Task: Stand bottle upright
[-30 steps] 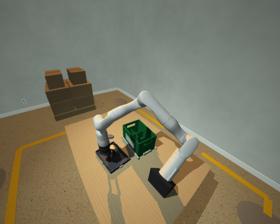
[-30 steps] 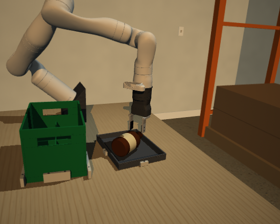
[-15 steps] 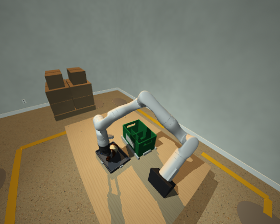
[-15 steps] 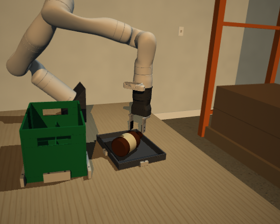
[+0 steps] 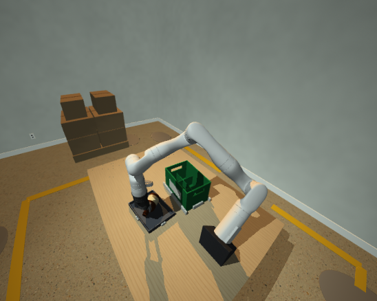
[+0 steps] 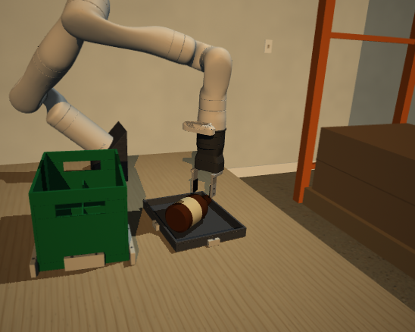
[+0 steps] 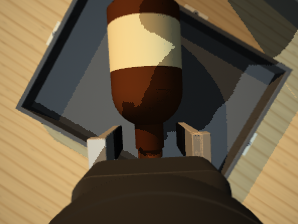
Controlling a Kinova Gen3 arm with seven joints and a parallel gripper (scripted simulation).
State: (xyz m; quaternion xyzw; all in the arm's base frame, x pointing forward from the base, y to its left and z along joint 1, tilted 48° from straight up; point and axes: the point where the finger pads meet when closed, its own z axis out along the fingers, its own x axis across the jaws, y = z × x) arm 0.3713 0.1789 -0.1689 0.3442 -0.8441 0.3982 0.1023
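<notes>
Right now my hand is 30 mm short of the brown bottle, 40 mm to the left of it and 40 mm above it. Round my hand: dark tray: 20 mm ahead, 40 mm to the right, 70 mm below; then green crate: 40 mm ahead, 310 mm to the right.
</notes>
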